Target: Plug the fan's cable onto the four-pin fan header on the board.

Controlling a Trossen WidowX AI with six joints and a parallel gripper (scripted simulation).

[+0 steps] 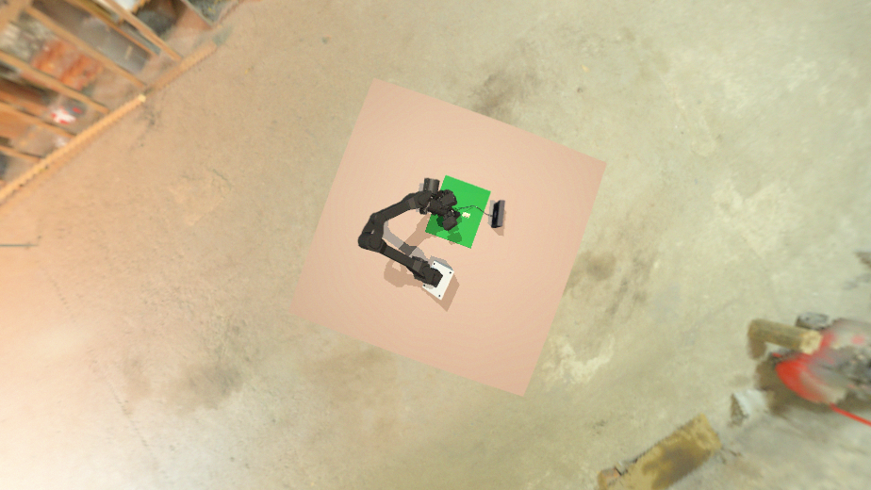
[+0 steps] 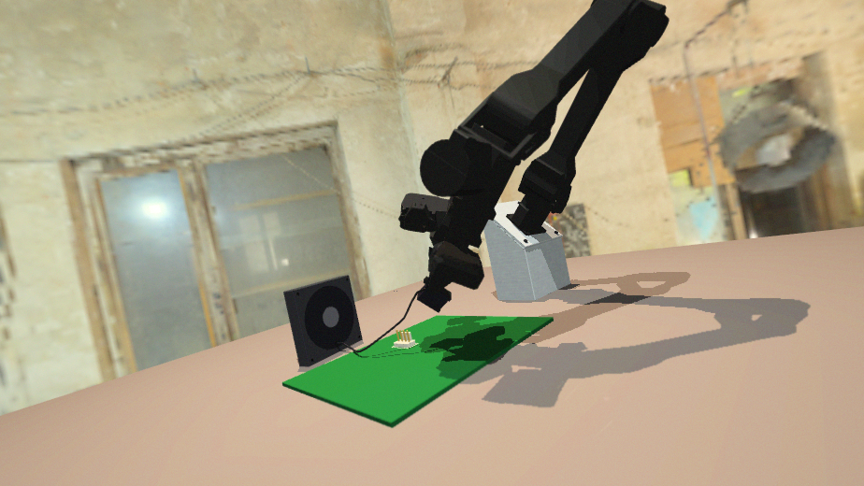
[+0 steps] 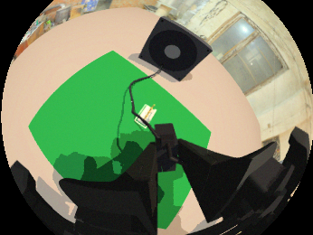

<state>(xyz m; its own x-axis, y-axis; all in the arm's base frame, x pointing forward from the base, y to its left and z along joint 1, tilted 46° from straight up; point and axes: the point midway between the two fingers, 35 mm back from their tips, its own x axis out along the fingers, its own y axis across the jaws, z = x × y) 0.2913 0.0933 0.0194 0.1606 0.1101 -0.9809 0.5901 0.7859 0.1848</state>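
Right now the green board is 3 cm ahead of my gripper tip, 1 cm to the right of it and 10 cm below it. Also, from my gripper tip: black plug (1 cm behind, 1 cm below); four-pin header (3 cm ahead, 5 cm to the right, 8 cm below); black fan (9 cm ahead, 17 cm to the right, 2 cm below).
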